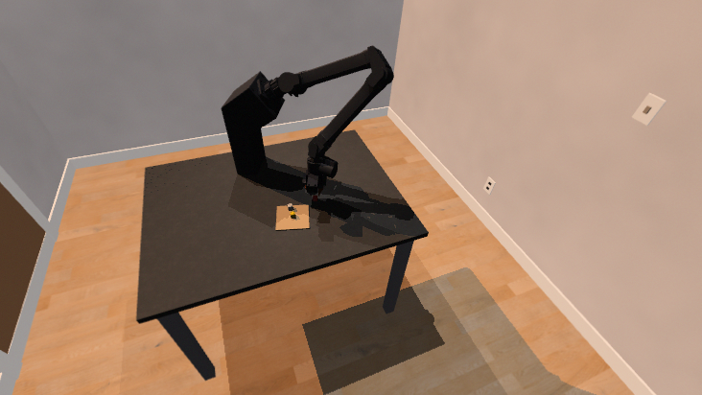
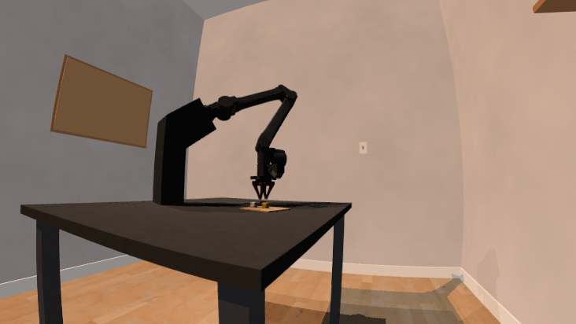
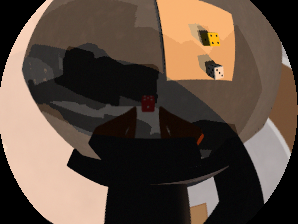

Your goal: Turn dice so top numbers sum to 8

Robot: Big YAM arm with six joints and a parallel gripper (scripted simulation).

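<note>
My hand is 30 mm above the red die. Round my hand: yellow die: 110 mm to the right, 80 mm ahead, 20 mm below; then tan mat: 120 mm to the right, 90 mm ahead, 40 mm below; then white die: 120 mm to the right, 30 mm ahead, 20 mm below.
</note>
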